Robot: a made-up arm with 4 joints. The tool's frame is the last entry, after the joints.
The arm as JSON. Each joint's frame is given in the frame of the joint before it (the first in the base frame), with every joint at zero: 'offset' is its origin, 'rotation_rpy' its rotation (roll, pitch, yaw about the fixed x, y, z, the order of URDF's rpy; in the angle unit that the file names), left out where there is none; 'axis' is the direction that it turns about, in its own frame. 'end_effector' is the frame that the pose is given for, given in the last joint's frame.
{
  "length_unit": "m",
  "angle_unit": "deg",
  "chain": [
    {
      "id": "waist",
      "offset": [
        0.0,
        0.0,
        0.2
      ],
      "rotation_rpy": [
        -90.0,
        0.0,
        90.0
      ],
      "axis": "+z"
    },
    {
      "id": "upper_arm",
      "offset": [
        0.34,
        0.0,
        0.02
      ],
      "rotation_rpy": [
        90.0,
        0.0,
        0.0
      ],
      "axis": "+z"
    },
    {
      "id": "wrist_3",
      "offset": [
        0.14,
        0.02,
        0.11
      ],
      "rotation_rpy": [
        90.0,
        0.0,
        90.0
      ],
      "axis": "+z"
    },
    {
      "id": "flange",
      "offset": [
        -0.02,
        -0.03,
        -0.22
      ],
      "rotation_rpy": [
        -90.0,
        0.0,
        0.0
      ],
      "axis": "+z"
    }
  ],
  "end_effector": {
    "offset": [
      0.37,
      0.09,
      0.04
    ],
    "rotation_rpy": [
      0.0,
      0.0,
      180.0
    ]
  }
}
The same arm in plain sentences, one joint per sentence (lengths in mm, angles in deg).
The arm has four revolute joints in a row. What follows holds with every joint at zero, and every direction is one of the base frame's.
Joint 1 sits 200 mm along +z from the base frame's origin and rotates about -x.
Joint 2 sits 20 mm along -x and 340 mm along +y from joint 1 and rotates about +z.
Joint 3 sits 20 mm along -x and 140 mm along +y and 110 mm along +z from joint 2 and rotates about +y.
Joint 4 sits 20 mm along +x and 220 mm along -y and 30 mm along -z from joint 3 and rotates about +z.
The tool frame, which is the frame that the pose is given for, sits 370 mm along -x and 90 mm along -y and 40 mm along +z from joint 4; its axes are parallel to the base frame's.

